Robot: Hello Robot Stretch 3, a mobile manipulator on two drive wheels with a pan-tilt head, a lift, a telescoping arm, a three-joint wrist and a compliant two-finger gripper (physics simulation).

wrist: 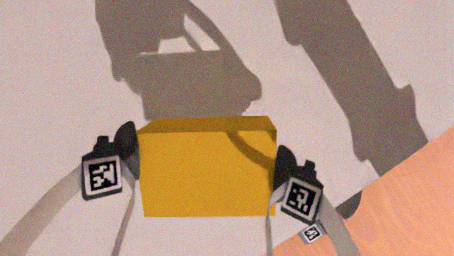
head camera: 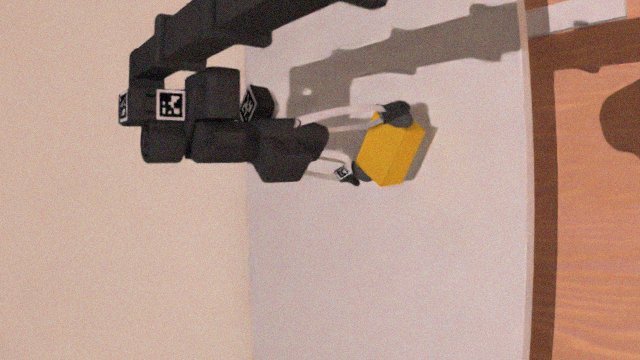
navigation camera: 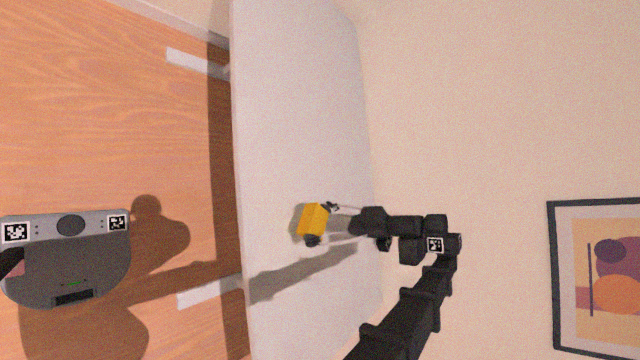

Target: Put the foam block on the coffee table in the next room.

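Pixels of known places: gripper, between the fingertips: (head camera: 388,146) (navigation camera: 313,222); robot's base, origin of its link: (navigation camera: 71,224).
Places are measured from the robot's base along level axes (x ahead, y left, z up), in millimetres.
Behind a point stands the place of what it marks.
Note:
The foam block (head camera: 392,152) @(x -11, y -461, z 839 mm) (navigation camera: 311,220) @(x -9, y -458, z 838 mm) (wrist: 207,180) is a yellow box. My gripper (head camera: 379,143) @(x -20, y -493, z 813 mm) (navigation camera: 321,223) @(x -20, y -493, z 813 mm) (wrist: 207,153) @(x -20, y -493, z 813 mm) is shut on it, with one dark fingertip pressed against each end. The block is held a little above a white table (head camera: 400,275) @(x 195, y -551, z 721 mm) (navigation camera: 300,100) @(x 391, y -571, z 721 mm) (wrist: 40,65), and its shadow falls on the top beside it. The block's underside is hidden. No coffee table in another room can be made out in these views.
My dark arm (navigation camera: 415,310) @(x -85, y -270, z 1157 mm) reaches over the table to the wrist near a beige wall (head camera: 100,250) @(x 194, y -1106, z 1096 mm) (navigation camera: 475,100) @(x 401, y -1101, z 1217 mm). My base (navigation camera: 100,265) @(x -146, y -75, z 160 mm) stands on the wooden floor (head camera: 600,225) @(x 175, y -451, z 1 mm) (navigation camera: 125,125) @(x 419, y -180, z 1 mm) in front of the table. White table legs (navigation camera: 187,59) show below its edge. A framed picture (navigation camera: 553,275) @(x -294, y -1093, z 1410 mm) hangs on the wall.

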